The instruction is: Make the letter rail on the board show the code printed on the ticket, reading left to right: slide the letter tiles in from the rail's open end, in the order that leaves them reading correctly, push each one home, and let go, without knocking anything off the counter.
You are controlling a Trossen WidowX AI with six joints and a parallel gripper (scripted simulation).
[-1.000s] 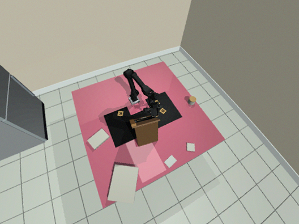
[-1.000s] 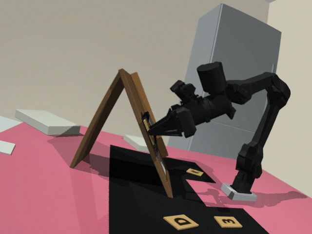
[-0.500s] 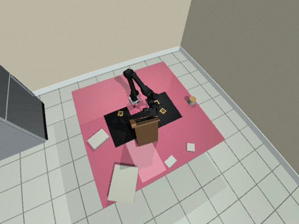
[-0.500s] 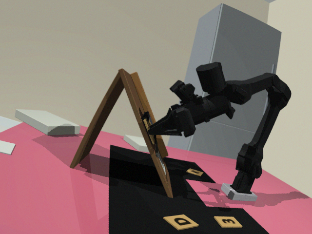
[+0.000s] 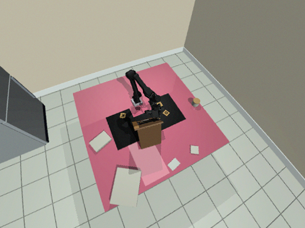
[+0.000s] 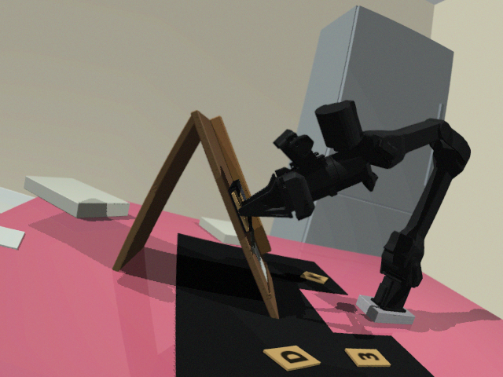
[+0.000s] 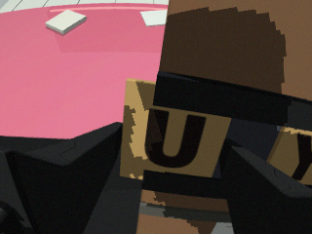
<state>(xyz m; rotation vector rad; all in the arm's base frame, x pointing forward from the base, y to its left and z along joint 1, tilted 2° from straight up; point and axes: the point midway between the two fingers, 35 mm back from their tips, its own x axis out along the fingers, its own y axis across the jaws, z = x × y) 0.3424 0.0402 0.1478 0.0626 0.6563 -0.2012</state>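
Now: the white ticket 9 cm below my gripper tip, 8 cm to the right of it and 7 cm behind it. From my gripper tip the other things lie so: black mat 16 cm below, 16 cm behind, 4 cm to the right.
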